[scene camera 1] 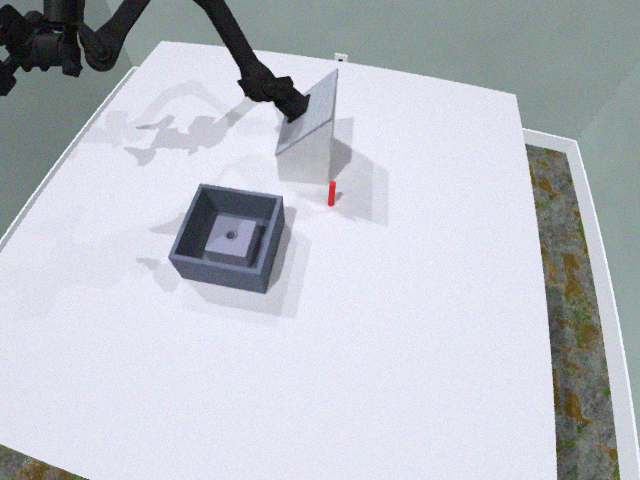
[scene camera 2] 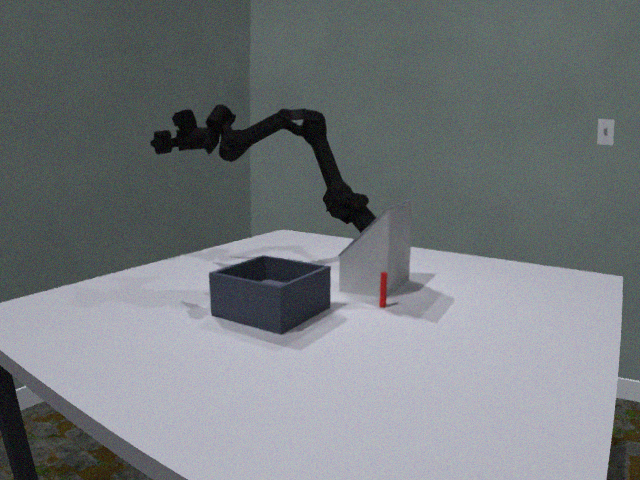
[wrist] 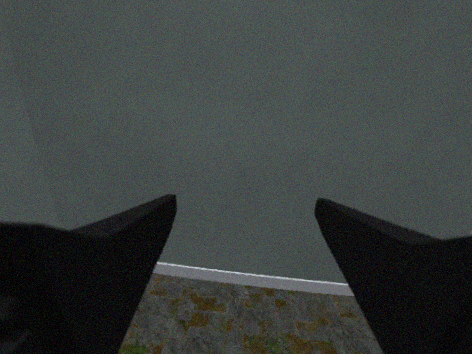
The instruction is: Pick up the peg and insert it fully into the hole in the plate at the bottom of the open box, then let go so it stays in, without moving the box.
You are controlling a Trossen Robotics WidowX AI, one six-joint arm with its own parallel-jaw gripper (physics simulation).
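Places are measured from the arm's base along level axes (x ahead, y left, z up), in millimetres.
Pixels of known places: gripper, fingertip midpoint: (wrist: pixel 246 204); arm's base, origin of the base link: (scene camera 1: pixel 299 109) (scene camera 2: pixel 373 230).
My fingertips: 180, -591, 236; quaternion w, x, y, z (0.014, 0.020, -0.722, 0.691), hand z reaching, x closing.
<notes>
Ahead of a thing's pixels: the offset from my fingertips to its top centre, as dx, dy, dz. "*": to the spot under its first point. Level surfaces: height alone.
The red peg @[-8, +696, -294] (scene camera 1: pixel 331 193) (scene camera 2: pixel 383 289) stands upright on the white table, near the foot of the grey wedge-shaped stand. The dark blue-grey open box @[+149, +496, -276] (scene camera 1: pixel 222 276) (scene camera 2: pixel 245 302) stands to the left of the peg. Inside the box is a light grey square plate @[+149, +496, -313] (scene camera 1: pixel 219 244) with a round hole @[* +141, +493, -331] (scene camera 1: pixel 231 235) in it. In scene camera 2 the box walls hide the hole. My gripper (scene camera 2: pixel 161 142) (wrist: pixel 246 204) is open and empty, with its two fingers wide apart in the wrist view. It is high up, left of and well above the box, away from the peg.
The arm's base is on the sloping top of the grey stand (scene camera 1: pixel 305 157) (scene camera 2: pixel 364 263), close behind the peg. The white table @[dz -374] (scene camera 1: pixel 413 310) (scene camera 2: pixel 439 382) carries the box, peg and stand. The wrist view shows wall and floor beyond the fingers.
</notes>
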